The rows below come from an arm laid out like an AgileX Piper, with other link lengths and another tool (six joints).
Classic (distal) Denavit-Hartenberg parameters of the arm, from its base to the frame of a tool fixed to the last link. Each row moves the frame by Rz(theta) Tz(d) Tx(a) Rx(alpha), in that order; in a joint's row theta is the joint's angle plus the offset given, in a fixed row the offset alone. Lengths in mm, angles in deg.
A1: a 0, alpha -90, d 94.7, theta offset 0
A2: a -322.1, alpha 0, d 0, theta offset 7.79
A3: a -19.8, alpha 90, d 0, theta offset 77.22
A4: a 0, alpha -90, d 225.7, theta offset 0
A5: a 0, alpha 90, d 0, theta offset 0
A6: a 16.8, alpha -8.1, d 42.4, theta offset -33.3
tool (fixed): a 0, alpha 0, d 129.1, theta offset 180
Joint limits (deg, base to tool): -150..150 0..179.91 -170..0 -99.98..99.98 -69.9..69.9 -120..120
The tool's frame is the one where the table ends.
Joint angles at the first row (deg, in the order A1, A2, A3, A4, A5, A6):
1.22 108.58 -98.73 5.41 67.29 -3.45
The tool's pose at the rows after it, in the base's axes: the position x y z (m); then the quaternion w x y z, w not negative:
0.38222, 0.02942, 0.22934, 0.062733, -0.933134, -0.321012, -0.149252
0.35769, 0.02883, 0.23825, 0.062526, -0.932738, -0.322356, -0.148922
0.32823, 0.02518, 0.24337, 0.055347, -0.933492, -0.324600, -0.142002
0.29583, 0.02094, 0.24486, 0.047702, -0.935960, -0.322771, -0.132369
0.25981, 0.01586, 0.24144, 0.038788, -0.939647, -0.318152, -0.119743
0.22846, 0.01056, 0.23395, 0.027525, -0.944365, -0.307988, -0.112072
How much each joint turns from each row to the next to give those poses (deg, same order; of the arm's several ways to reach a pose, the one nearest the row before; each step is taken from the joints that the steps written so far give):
0.00 -3.74 2.65 0.39 0.00 -0.02
0.00 -4.64 4.67 0.00 0.00 -0.17
0.00 -5.18 5.68 -1.04 0.00 -0.07
0.00 -5.46 6.24 -1.30 0.00 0.48
0.00 -5.86 7.16 -1.62 -0.21 0.90
0.00 -5.30 6.94 -1.84 -1.10 1.66

